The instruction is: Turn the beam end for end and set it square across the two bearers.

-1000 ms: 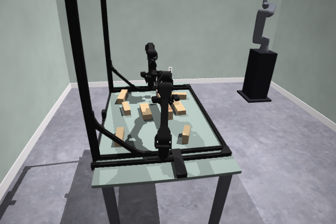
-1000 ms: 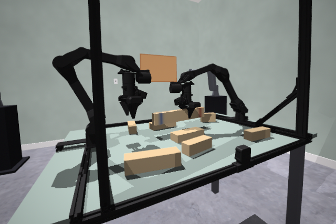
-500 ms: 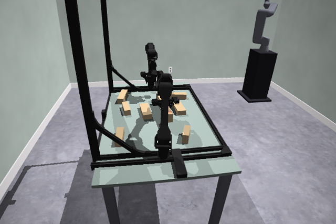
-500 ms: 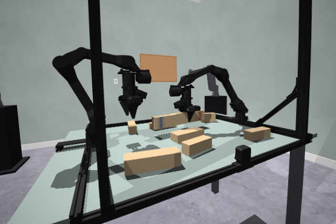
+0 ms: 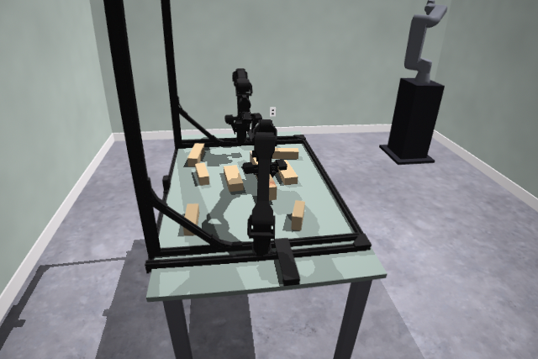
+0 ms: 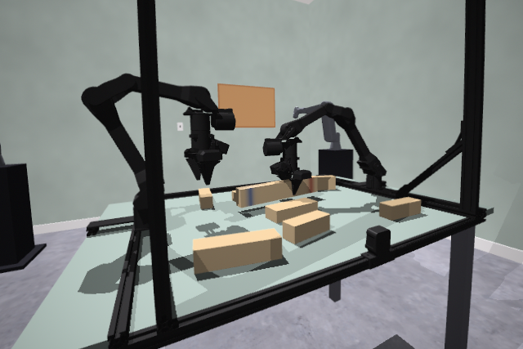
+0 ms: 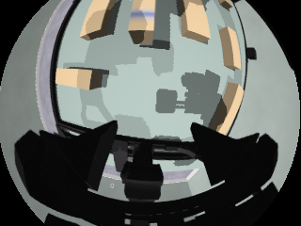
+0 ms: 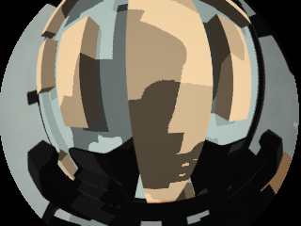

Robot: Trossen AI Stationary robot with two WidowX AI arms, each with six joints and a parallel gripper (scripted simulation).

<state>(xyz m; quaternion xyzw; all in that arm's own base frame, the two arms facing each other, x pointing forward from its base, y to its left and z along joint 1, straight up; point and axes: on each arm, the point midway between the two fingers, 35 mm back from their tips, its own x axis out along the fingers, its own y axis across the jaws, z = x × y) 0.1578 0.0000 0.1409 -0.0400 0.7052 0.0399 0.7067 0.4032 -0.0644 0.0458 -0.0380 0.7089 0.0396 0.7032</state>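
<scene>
My right gripper is now 50 mm to the right of the beam, 10 mm past it and 10 mm above it.
</scene>
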